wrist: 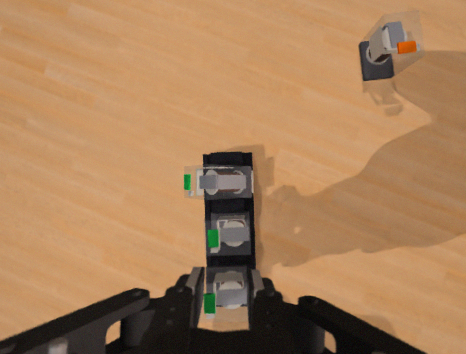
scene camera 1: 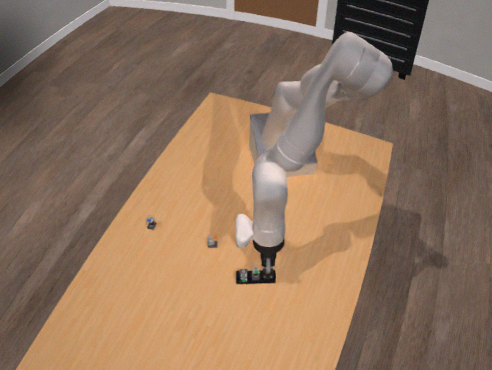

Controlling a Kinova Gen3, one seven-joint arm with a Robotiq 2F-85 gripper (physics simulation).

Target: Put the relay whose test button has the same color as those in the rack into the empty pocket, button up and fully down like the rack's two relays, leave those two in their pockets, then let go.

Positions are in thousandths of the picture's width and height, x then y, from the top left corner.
Scene:
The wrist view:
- my gripper: 484, 801
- green-buttoned relay: 482, 818
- black rack: 514, 581

